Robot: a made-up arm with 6 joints.
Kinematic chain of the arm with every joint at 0, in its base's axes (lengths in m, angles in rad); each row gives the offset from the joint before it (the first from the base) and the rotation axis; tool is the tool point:
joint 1: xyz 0 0 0.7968 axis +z
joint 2: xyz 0.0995 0 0 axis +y
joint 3: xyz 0 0 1.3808 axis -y
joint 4: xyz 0 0 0.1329 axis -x
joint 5: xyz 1.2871 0 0 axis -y
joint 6: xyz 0.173 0 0 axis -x
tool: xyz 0 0 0
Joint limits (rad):
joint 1: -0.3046..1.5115
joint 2: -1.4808..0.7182
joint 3: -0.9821..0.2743
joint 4: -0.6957..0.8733
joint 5: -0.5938..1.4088
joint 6: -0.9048..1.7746
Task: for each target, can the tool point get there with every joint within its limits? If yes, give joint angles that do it. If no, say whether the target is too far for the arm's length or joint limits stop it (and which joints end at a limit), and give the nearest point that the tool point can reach.
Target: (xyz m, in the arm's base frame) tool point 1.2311 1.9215 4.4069
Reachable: no: too far | nearest point 0.7196 1.1231 2.8386 | short by 1.833 m
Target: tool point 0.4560 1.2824 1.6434
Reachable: yes | joints 1.2356 -0.0688 -0.5024 0.1942 -0.2669 0.5787
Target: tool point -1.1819 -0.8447 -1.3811
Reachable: no: joint limits stop it (at a limit: joint 1, joint 2, joint 3, joint 5) | nearest point 0.8202 -0.3178 0.4109 | short by 2.738 m
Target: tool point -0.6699 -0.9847 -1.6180
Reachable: no: joint limits stop it (at a limit: joint 1, joint 2, joint 3) | nearest point 0.8292 -0.3352 0.4084 | short by 2.603 m
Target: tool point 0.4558 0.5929 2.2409
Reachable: yes | joints 0.9223 -0.5993 -0.4554 0.1392 -0.2162 -0.3769
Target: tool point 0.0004 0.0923 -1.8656
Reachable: no: joint limits stop it (at a limit: joint 1, joint 2, joint 3) | nearest point 0.0538 0.9126 0.3806 | short by 2.392 m
